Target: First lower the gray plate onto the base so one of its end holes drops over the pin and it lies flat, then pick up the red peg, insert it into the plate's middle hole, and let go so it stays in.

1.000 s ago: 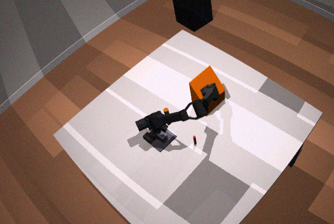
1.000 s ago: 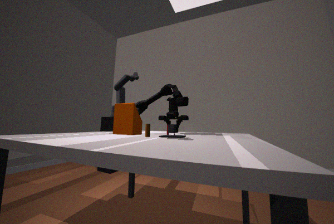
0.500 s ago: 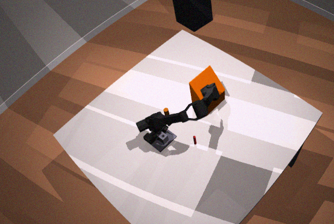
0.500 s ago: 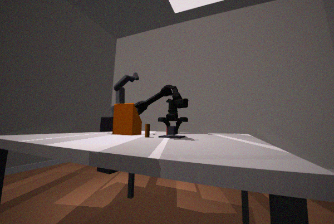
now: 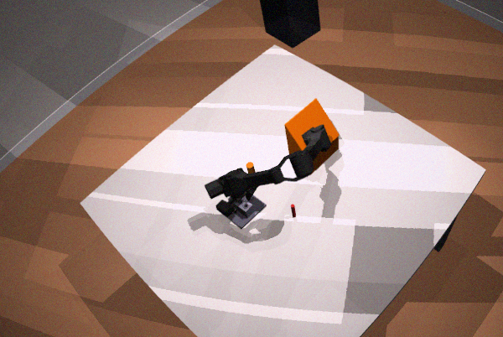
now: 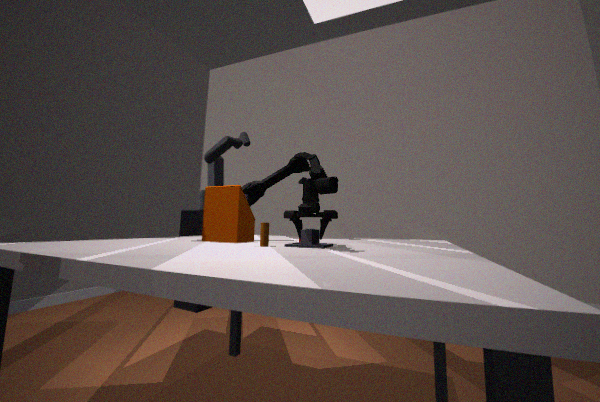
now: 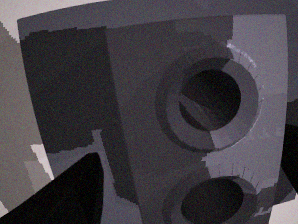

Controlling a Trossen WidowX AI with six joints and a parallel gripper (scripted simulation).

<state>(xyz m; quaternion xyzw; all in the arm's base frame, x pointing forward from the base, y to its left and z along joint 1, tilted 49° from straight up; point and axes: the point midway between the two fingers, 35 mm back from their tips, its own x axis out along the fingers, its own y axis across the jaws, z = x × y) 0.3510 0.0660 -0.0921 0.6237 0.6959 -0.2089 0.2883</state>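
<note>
Now: the gray plate 2 cm above my gripper tip. Round my gripper tip: red peg (12 cm behind, 17 cm to the left, 2 cm above); base (1 cm to the left, 2 cm below); small orange cylinder (13 cm behind, 9 cm to the right, 2 cm above).
</note>
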